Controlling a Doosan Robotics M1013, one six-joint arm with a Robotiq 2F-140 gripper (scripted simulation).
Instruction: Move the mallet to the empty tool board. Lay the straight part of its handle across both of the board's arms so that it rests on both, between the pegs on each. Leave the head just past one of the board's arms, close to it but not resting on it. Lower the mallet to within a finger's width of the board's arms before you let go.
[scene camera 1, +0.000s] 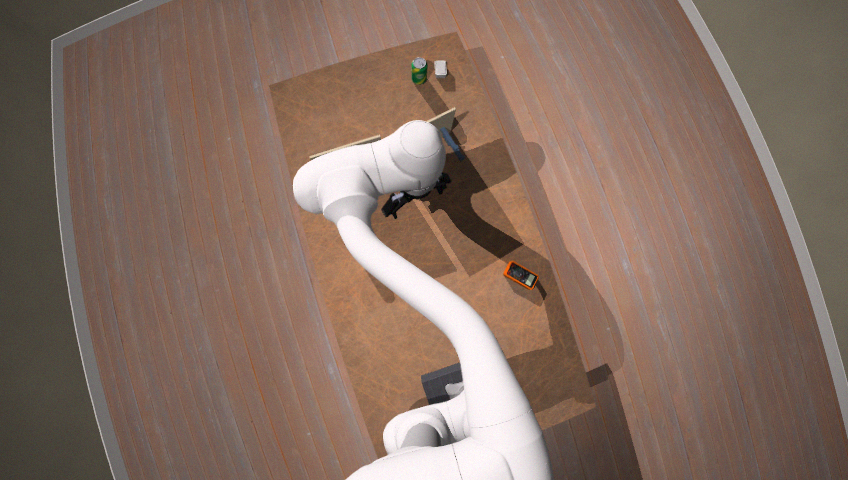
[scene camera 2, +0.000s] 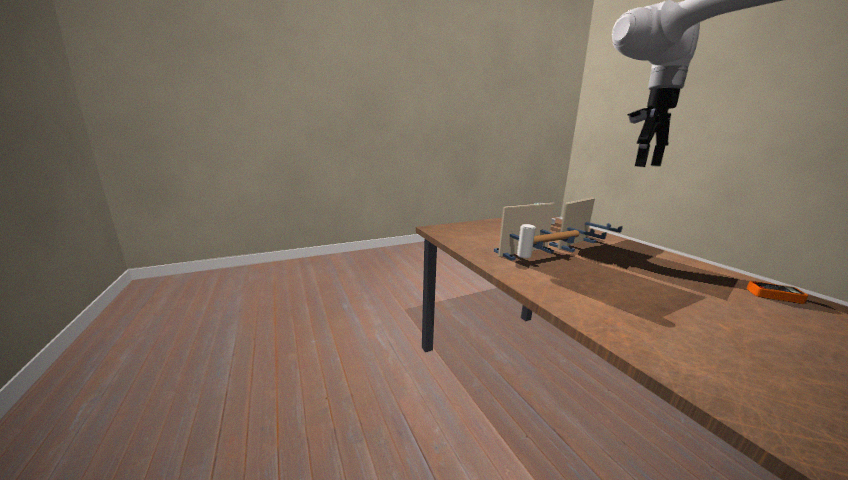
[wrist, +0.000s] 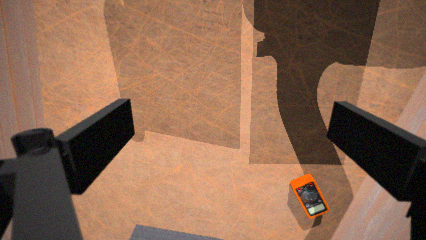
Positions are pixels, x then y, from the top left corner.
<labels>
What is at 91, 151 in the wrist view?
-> My gripper.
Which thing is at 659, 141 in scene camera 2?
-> My gripper.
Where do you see a tool board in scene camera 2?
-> At 577, 214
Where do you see a mallet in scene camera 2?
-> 527, 238
</labels>
